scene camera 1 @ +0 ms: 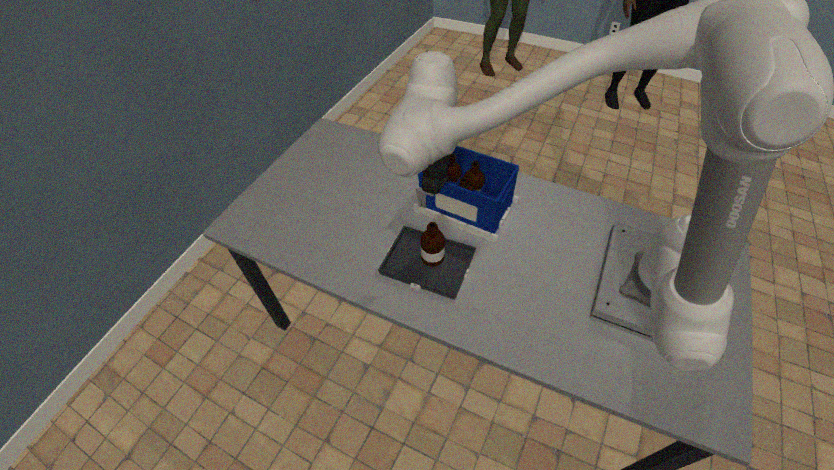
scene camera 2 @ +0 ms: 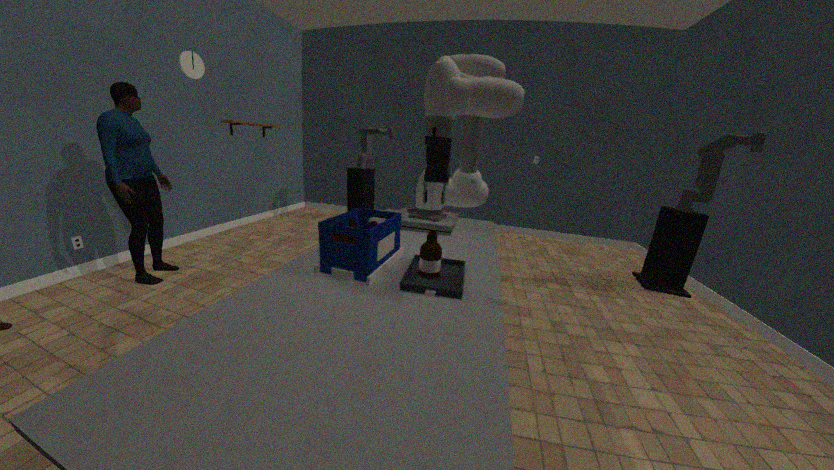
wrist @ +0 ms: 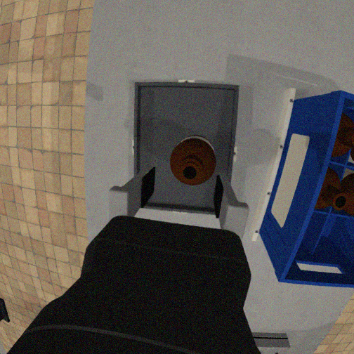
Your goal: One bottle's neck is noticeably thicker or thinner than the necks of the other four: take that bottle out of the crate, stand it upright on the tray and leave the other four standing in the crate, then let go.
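Frame: origin at the arm's base, x down, y right, z back, level; millimetres.
Seen in the pictures: gripper, fingertip midpoint: (scene camera 1: 426, 199) (scene camera 2: 433, 203); arm's base at its link origin: (scene camera 2: 428, 216).
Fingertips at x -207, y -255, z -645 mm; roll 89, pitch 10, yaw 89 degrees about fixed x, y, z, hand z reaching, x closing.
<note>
Offsets run from my fingertips to a thing's middle. "spot": to the spot under its first point. Level surfaces: height alone.
A brown bottle {dx +176, dy +1, dz +16 mm} (scene camera 1: 432, 245) (scene camera 2: 430, 255) (wrist: 194, 155) with a white label stands upright on the dark tray (scene camera 1: 454, 282) (scene camera 2: 448, 280) (wrist: 186, 102). The blue crate {dx +171, dy +254, dz -13 mm} (scene camera 1: 505, 205) (scene camera 2: 345, 252) (wrist: 311, 117) stands beside the tray. Brown bottles stand in the crate; one bottle {dx +173, dy +302, dz -17 mm} (scene camera 1: 473, 177) shows clearly in the first scene view, and another bottle (wrist: 343, 142) is cut off by the wrist view's right edge. The crate's walls and the arm hide part of the others. My gripper (scene camera 1: 421, 200) (scene camera 2: 433, 197) (wrist: 184, 183) is open and empty, above the tray bottle and apart from it.
The grey table {dx +259 mm} (scene camera 1: 542, 291) (scene camera 2: 326, 361) (wrist: 160, 35) carries the arm's base plate (scene camera 1: 609, 291) at one end. White strips {spot: dx +254, dy +151, dz +6 mm} (scene camera 1: 455, 227) (wrist: 276, 162) lie along the crate's foot. People stand on the floor behind the table.
</note>
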